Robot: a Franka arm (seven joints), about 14 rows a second.
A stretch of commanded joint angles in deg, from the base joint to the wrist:
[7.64 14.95 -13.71 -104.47 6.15 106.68 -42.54]
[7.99 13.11 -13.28 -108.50 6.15 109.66 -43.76]
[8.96 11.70 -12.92 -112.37 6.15 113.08 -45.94]
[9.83 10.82 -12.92 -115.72 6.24 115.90 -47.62]
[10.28 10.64 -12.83 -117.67 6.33 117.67 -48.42]
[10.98 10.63 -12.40 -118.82 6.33 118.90 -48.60]
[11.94 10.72 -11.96 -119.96 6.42 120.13 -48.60]
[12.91 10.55 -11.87 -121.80 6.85 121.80 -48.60]
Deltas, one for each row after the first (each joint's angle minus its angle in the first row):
[0.35 -1.84 0.43 -4.03 0.00 2.98 -1.22]
[1.32 -3.25 0.79 -7.90 0.00 6.40 -3.40]
[2.19 -4.13 0.79 -11.25 0.09 9.22 -5.08]
[2.64 -4.31 0.88 -13.20 0.18 10.99 -5.88]
[3.34 -4.32 1.31 -14.35 0.18 12.22 -6.06]
[4.30 -4.23 1.75 -15.49 0.27 13.45 -6.06]
[5.27 -4.40 1.84 -17.33 0.70 15.12 -6.06]

